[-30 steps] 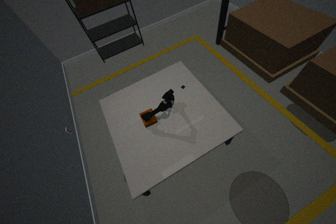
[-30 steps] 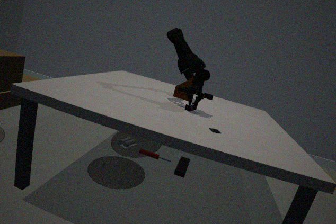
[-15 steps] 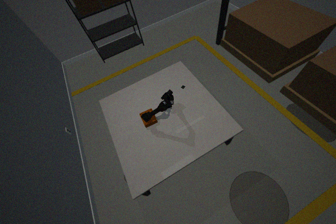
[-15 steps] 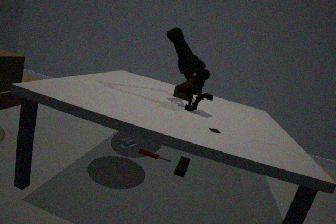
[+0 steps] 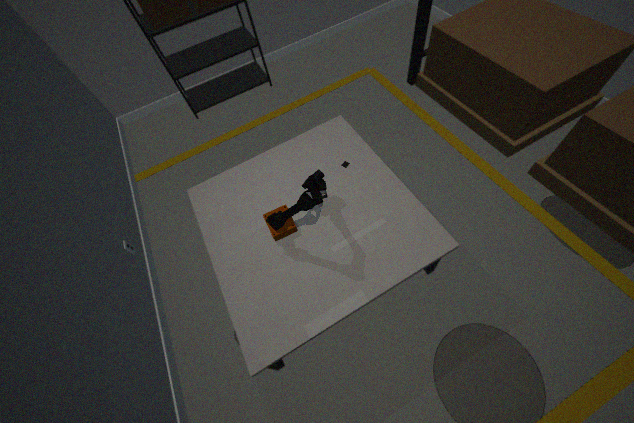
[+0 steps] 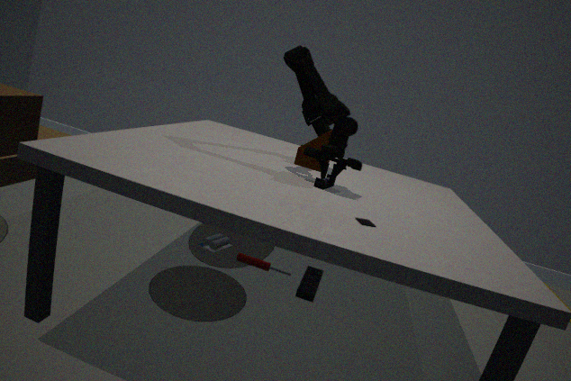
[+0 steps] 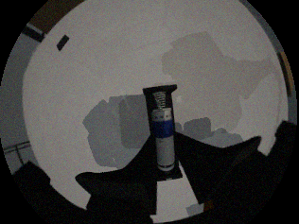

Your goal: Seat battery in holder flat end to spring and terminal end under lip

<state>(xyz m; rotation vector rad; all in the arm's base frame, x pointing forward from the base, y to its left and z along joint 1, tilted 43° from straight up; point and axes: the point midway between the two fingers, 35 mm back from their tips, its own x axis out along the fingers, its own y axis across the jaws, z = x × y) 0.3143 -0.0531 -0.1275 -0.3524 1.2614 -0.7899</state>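
Right now my gripper tip is 10 mm below the battery. Also, from my gripper tip: dark block (320 mm ahead, 30 mm to the left, 190 mm below); red screwdriver (300 mm ahead, 100 mm to the right, 200 mm below).
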